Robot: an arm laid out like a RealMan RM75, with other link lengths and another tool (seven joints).
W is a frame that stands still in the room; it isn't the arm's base.
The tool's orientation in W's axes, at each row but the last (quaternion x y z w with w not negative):
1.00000 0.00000 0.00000 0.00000
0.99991 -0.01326 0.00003 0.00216
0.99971 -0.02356 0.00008 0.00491
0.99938 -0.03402 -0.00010 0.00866
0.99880 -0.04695 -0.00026 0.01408
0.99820 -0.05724 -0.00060 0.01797
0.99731 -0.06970 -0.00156 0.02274
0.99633 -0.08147 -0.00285 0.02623
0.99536 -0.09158 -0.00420 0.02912
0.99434 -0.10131 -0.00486 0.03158
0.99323 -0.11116 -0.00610 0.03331
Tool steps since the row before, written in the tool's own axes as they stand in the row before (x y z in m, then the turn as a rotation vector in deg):
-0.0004 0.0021 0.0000 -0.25 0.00 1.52
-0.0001 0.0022 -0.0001 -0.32 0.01 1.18
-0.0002 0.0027 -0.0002 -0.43 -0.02 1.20
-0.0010 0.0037 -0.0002 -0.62 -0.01 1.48
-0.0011 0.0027 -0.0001 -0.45 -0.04 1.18
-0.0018 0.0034 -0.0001 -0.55 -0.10 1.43
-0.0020 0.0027 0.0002 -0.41 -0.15 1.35
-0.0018 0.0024 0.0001 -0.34 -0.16 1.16
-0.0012 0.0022 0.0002 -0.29 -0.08 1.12
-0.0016 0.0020 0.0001 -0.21 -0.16 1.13
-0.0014 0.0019 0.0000 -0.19 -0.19 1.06
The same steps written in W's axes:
-0.0004 -0.0021 0.0000 -0.25 0.00 -1.52
-0.0002 -0.0022 0.0001 -0.32 -0.01 -1.18
-0.0003 -0.0027 0.0002 -0.43 0.03 -1.20
-0.0012 -0.0036 0.0003 -0.62 0.03 -1.48
-0.0013 -0.0026 0.0002 -0.45 0.05 -1.18
-0.0022 -0.0032 0.0002 -0.54 0.11 -1.43
-0.0024 -0.0024 -0.0001 -0.39 0.14 -1.36
-0.0022 -0.0021 0.0000 -0.32 0.15 -1.17
-0.0016 -0.0020 -0.0001 -0.29 0.07 -1.12
-0.0020 -0.0016 0.0000 -0.19 0.13 -1.14
-0.0018 -0.0015 0.0001 -0.16 0.16 -1.07

